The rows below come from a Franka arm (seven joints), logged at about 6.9 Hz.
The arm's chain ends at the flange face. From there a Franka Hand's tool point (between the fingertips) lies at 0.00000 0.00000 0.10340 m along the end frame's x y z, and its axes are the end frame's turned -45 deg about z.
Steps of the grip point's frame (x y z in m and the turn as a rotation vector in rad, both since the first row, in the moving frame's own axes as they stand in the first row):
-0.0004 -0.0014 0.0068 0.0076 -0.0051 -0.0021
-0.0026 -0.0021 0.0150 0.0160 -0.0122 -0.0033
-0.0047 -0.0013 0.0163 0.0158 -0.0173 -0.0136
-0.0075 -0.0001 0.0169 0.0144 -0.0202 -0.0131
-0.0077 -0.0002 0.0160 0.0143 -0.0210 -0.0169
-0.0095 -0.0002 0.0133 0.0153 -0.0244 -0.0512
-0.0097 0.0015 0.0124 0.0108 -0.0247 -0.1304
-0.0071 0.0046 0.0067 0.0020 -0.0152 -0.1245
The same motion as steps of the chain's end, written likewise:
-0.0003 -0.0005 0.0068 0.0018 -0.0090 -0.0021
-0.0013 0.0006 0.0150 0.0027 -0.0199 -0.0033
-0.0018 0.0023 0.0163 -0.0011 -0.0234 -0.0136
-0.0028 0.0048 0.0169 -0.0041 -0.0245 -0.0131
-0.0030 0.0048 0.0160 -0.0047 -0.0250 -0.0169
-0.0040 0.0058 0.0133 -0.0064 -0.0281 -0.0512
-0.0033 0.0067 0.0124 -0.0098 -0.0251 -0.1304
-0.0006 0.0072 0.0067 -0.0093 -0.0122 -0.1245

